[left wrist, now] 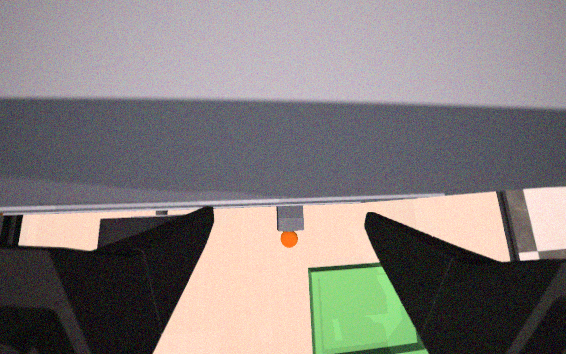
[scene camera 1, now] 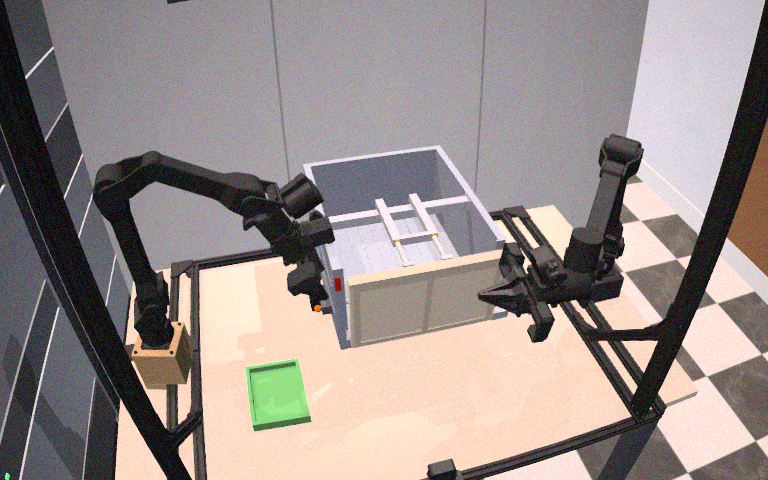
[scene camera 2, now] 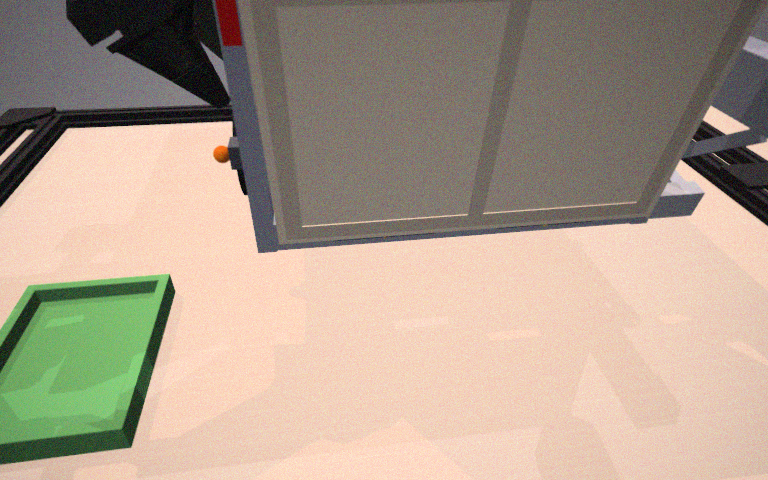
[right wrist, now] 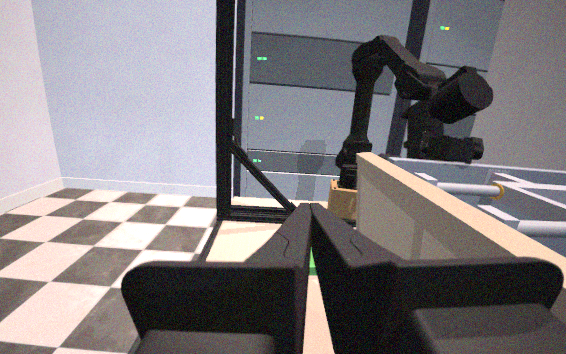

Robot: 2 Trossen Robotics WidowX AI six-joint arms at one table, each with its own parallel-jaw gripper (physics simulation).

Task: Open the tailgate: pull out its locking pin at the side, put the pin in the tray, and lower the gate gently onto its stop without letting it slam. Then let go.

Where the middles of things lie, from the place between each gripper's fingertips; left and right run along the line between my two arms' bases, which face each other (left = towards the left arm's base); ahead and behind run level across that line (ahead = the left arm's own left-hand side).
Labels:
My left gripper is now 170 mm to the left of the grey truck bed (scene camera 1: 372, 201), 110 mm short of it and 30 mm above it.
I see the grey truck bed 35 cm ahead of my right hand, 5 cm to the left of it and 15 cm below it.

